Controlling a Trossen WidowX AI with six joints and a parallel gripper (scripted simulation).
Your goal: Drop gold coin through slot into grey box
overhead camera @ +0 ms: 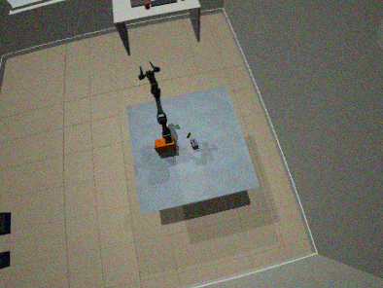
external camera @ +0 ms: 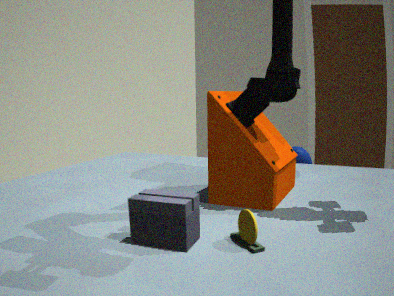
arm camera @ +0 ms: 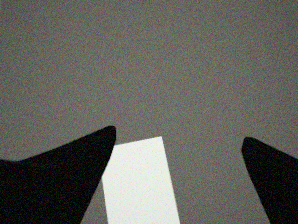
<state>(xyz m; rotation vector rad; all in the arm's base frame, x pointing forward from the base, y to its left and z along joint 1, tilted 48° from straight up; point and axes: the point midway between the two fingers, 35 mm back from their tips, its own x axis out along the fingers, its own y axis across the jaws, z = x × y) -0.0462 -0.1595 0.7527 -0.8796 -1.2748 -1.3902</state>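
My gripper tip is 81 cm above the gold coin, 39 cm to the left of it and 23 cm short of it.
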